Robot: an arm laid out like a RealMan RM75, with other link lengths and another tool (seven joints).
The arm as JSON. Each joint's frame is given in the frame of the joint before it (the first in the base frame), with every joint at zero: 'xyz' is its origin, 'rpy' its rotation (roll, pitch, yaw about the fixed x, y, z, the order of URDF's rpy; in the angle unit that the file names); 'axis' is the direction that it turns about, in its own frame. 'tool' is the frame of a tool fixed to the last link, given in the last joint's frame.
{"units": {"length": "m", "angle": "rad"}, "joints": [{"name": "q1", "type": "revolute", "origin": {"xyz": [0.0, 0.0, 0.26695], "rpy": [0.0, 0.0, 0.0]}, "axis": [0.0, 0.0, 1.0]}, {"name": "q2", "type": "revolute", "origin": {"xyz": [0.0, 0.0, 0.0], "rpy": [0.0, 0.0, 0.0]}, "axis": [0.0, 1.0, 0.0]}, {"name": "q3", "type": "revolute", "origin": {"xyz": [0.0, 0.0, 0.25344], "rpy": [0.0, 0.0, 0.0]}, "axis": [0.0, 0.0, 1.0]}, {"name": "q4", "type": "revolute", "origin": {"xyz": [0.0, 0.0, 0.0], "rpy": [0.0, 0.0, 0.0]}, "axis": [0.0, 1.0, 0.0]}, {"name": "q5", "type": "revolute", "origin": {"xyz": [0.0, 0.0, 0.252], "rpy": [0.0, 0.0, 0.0]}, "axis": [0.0, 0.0, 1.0]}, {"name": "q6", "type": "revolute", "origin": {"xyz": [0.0, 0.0, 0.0], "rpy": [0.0, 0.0, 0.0]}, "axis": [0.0, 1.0, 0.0]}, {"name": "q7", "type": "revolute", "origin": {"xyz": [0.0, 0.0, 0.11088], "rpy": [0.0, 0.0, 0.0]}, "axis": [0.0, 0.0, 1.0]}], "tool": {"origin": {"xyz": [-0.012, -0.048, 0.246], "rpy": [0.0, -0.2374, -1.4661]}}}
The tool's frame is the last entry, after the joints.
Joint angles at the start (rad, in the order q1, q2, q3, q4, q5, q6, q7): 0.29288 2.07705 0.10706 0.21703 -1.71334 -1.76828 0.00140
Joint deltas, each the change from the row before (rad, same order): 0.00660 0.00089 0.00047 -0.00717 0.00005 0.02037 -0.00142; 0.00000 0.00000 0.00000 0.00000 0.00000 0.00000 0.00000; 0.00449 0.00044 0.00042 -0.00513 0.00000 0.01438 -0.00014; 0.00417 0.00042 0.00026 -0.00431 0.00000 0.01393 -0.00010; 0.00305 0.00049 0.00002 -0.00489 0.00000 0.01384 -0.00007; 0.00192 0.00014 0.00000 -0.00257 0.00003 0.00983 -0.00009; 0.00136 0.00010 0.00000 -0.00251 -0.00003 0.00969 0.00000; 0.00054 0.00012 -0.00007 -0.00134 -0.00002 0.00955 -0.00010
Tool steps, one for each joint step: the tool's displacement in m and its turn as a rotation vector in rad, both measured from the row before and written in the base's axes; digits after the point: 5 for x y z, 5 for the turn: 0.00228 0.00492 -0.00391 -0.01004 -0.01184 -0.00982; 0.00000 0.00000 0.00000 0.00000 0.00000 0.00000; 0.00181 0.00343 -0.00265 -0.00727 -0.00784 -0.00708; 0.00177 0.00322 -0.00268 -0.00727 -0.00699 -0.00694; 0.00232 0.00288 -0.00265 -0.00724 -0.00751 -0.00797; 0.00172 0.00195 -0.00191 -0.00525 -0.00470 -0.00586; 0.00195 0.00177 -0.00188 -0.00522 -0.00458 -0.00627; 0.00215 0.00148 -0.00204 -0.00544 -0.00351 -0.00686
